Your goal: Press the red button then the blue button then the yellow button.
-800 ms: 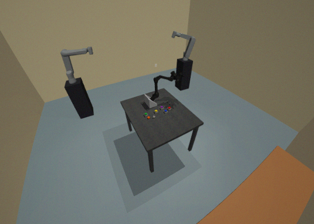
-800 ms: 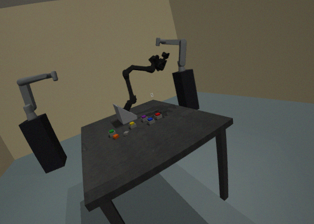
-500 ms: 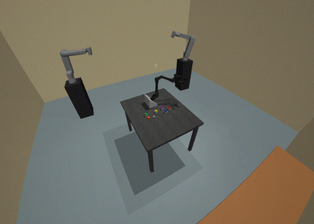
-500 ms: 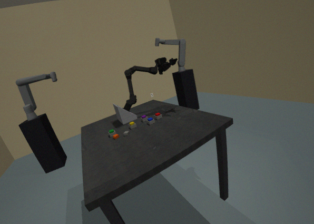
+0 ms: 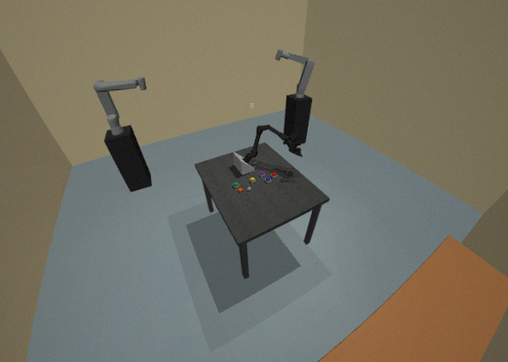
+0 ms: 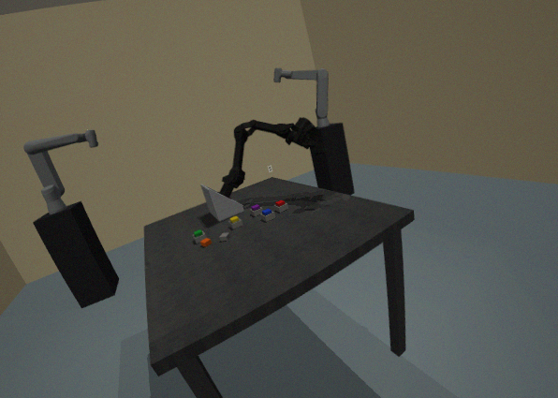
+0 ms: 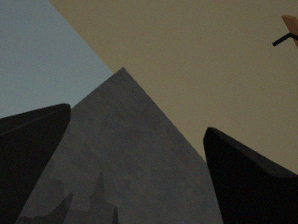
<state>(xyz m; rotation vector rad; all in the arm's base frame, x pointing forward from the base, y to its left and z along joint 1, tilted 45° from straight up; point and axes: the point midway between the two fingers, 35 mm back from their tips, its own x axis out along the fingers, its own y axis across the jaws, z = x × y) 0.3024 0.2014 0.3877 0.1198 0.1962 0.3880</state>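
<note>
My gripper tip is 23 cm to the left of the red button, 20 cm above it and 8 cm past it. Round my gripper tip: purple button: 33 cm to the right, 20 cm below, 15 cm behind; yellow button: 45 cm to the right, 20 cm below, 11 cm behind; blue button: 31 cm to the right, 20 cm below, 5 cm behind.
</note>
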